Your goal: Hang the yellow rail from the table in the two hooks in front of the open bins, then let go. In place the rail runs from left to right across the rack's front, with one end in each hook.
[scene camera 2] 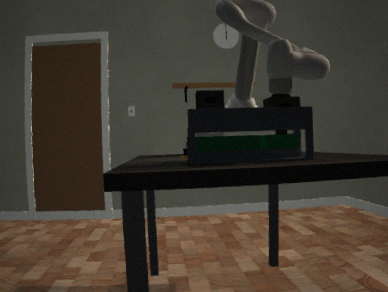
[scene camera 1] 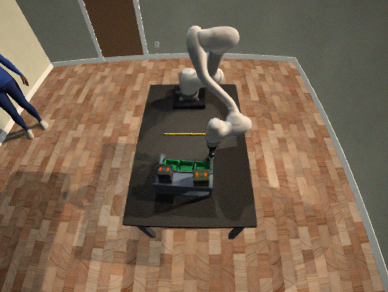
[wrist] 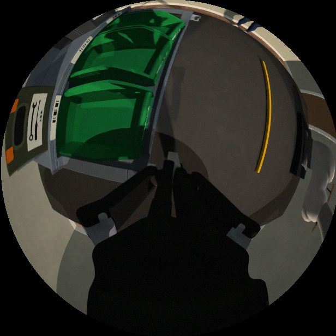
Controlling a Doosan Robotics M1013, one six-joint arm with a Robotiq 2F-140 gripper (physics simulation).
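Pixels of known places: arm's base, link origin: (scene camera 1: 189,94).
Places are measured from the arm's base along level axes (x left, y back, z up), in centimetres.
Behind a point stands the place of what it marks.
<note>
The yellow rail (scene camera 1: 185,134) @[x 0.1, y -45.7, z -3.5 cm] (wrist: 270,117) lies on the table, between the rack and the arm's base; in scene camera 1 its right end meets the arm's outline. The grey rack (scene camera 1: 183,189) @[x 3.8, y -98.3, z 7.8 cm] (scene camera 2: 250,119) @[x 2.7, y -98.1, z 8.5 cm] (wrist: 100,170) holds open green bins (scene camera 1: 186,166) @[x 3.4, y -75.6, z -3.2 cm] (scene camera 2: 240,143) @[x 1.0, y -89.4, z 1.5 cm] (wrist: 102,122). A small hook bracket (wrist: 195,18) shows at the rack's far front corner in the wrist view; the near hook is hidden by the gripper. My gripper (scene camera 1: 211,156) @[x 21.0, y -67.4, z -3.5 cm] (wrist: 171,158) is shut and empty, pointing down at the rack's right front corner.
A dark box (scene camera 1: 165,172) @[x -7.3, y -92.0, z 18.1 cm] (scene camera 2: 210,99) @[x -8.5, y -93.7, z 15.3 cm] and an olive box (scene camera 1: 201,176) @[x 14.9, y -92.3, z 15.7 cm] (wrist: 31,125) with orange marks stand on the rack's top. The arm's base (scene camera 1: 189,102) @[x 0.9, y -11.2, z -0.1 cm] stands at the table's far end. The dark table (scene camera 1: 150,210) @[x -18.3, y -110.4, z -4.1 cm] (scene camera 2: 240,178) @[x -4.8, y -120.2, z -6.5 cm] bears all of this. A person (scene camera 1: 10,90) stands at the left.
</note>
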